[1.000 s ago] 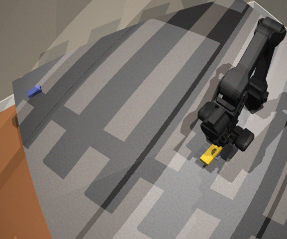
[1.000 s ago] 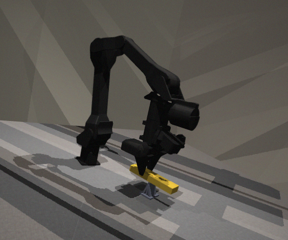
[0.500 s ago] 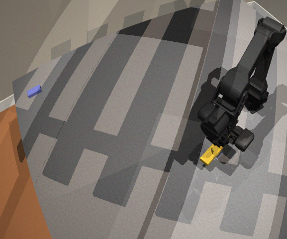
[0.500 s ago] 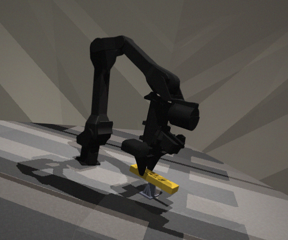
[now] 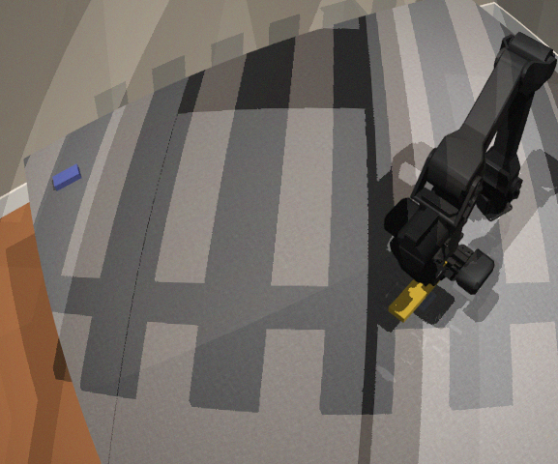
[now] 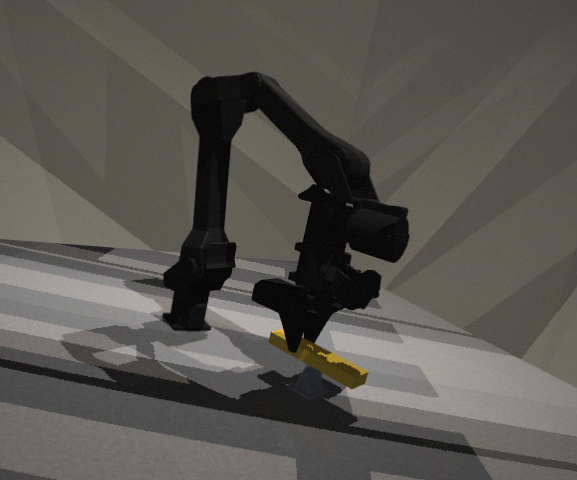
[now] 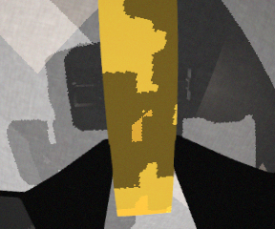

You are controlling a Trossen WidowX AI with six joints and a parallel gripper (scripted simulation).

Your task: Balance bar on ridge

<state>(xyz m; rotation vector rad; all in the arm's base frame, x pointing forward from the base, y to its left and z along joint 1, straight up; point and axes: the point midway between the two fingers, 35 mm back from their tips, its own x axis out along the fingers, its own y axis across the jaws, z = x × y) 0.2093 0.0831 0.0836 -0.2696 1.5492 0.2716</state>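
The yellow bar is 30 mm ahead of my gripper tip and 10 mm to the left of it. The rest, counted from my gripper tip: blue block 580 mm to the right, 530 mm ahead, 40 mm below.
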